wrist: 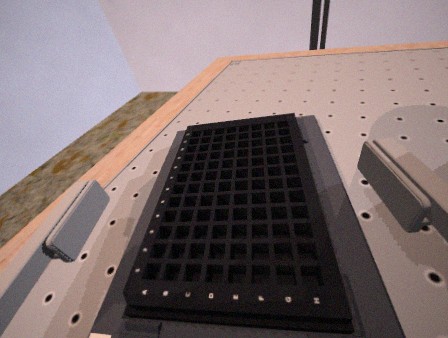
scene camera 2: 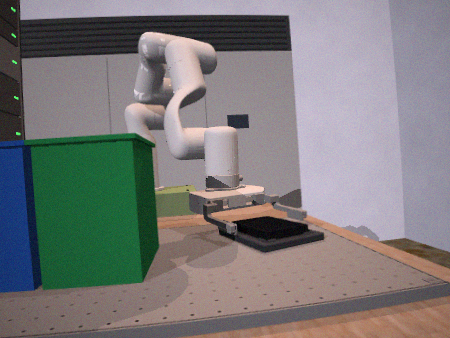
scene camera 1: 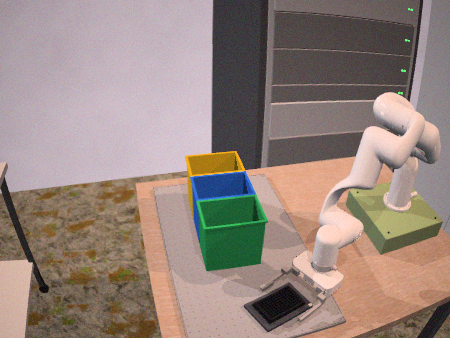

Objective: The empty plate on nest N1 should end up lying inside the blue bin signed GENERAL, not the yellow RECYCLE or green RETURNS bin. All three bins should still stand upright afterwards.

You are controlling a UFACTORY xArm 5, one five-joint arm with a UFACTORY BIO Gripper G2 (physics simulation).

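Frame: origin at the arm's base, x ahead, y left, z up, level; metres.
Seen in the pictures: hand at its tool point: [wrist: 220,201] [scene camera 2: 264,220] [scene camera 1: 285,300]; arm's base at its link origin: [scene camera 1: 396,202].
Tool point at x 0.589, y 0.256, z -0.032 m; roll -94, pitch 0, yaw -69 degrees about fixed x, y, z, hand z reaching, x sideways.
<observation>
Offsets run from my tool point to a thing's top centre. Level surfaces: height alone.
The black plate {dz -0.002, dx +0.017, dy -0.001 m} [scene camera 1: 279,304] [scene camera 2: 272,227] [wrist: 235,175], with a grid of empty square wells, lies on the dark grey nest [scene camera 1: 251,311] [scene camera 2: 295,243] [wrist: 342,225]. My gripper [scene camera 1: 282,302] [scene camera 2: 264,221] [wrist: 237,205] is wide open. Its fingers stand on either side of the plate, apart from it, with gaps on both sides in the wrist view. The blue bin {dz +0.152, dx +0.074, dy -0.391 m} [scene camera 1: 222,185] [scene camera 2: 15,215] stands upright between the yellow bin {dz +0.152, dx +0.064, dy -0.521 m} [scene camera 1: 212,162] and the green bin {dz +0.152, dx +0.084, dy -0.261 m} [scene camera 1: 232,245] [scene camera 2: 90,210], which also stand upright. The bins' signs cannot be read, nor can a nest label.
The three bins stand in a close row on the perforated grey mat {dz -0.028 m} [scene camera 1: 172,240] [scene camera 2: 240,295] [wrist: 280,80]. The green bin is nearest to the nest. The arm's green base block [scene camera 1: 400,227] [scene camera 2: 172,202] stands on the wooden table {dz -0.041 m} [scene camera 1: 295,185] behind the gripper.
</observation>
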